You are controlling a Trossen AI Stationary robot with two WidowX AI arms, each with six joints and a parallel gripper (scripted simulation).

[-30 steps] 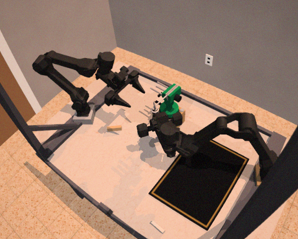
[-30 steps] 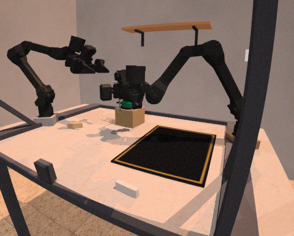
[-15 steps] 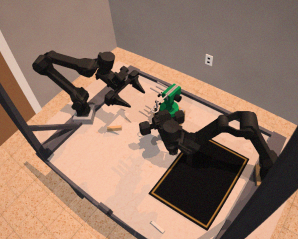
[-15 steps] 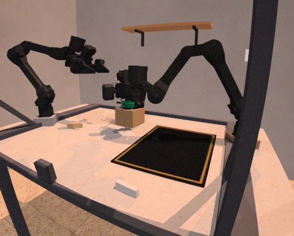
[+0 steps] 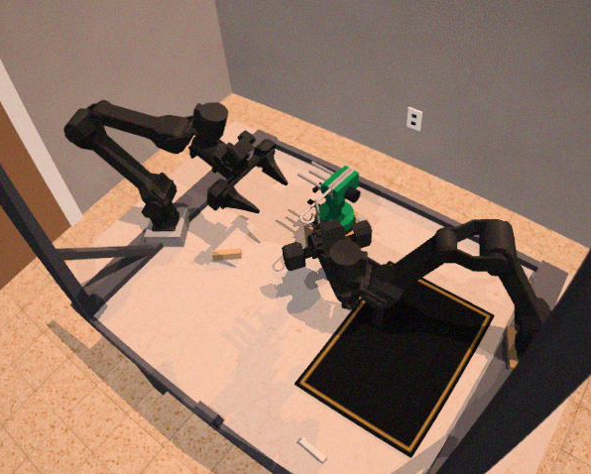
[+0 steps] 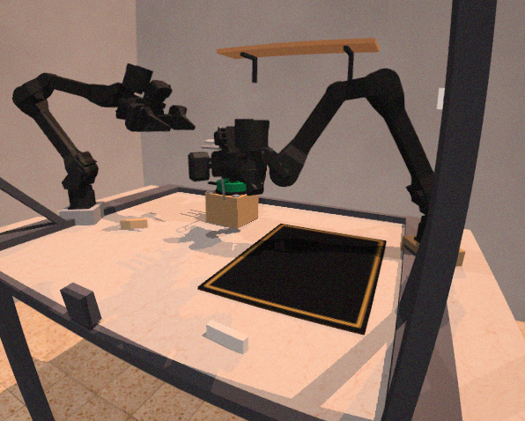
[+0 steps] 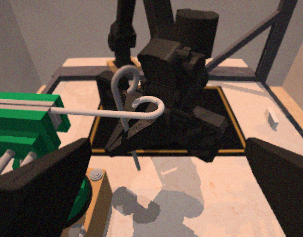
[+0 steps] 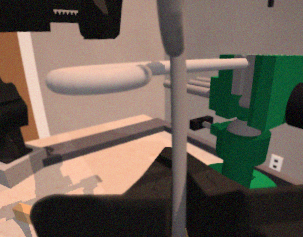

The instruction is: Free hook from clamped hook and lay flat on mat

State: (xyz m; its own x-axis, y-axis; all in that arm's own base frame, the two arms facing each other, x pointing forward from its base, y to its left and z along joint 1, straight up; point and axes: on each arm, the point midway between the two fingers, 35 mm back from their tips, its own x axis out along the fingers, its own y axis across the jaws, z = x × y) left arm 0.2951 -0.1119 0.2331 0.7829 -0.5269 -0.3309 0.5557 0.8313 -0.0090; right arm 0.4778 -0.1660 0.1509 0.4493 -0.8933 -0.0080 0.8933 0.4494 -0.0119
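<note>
My right gripper is now 110 mm past the mat, 230 mm to the left of it and 180 mm above it. The rest, counted from my right hand: white block (390 mm behind, 150 mm to the right, 170 mm below); small wooden block (30 mm behind, 250 mm to the left, 170 mm below).
</note>
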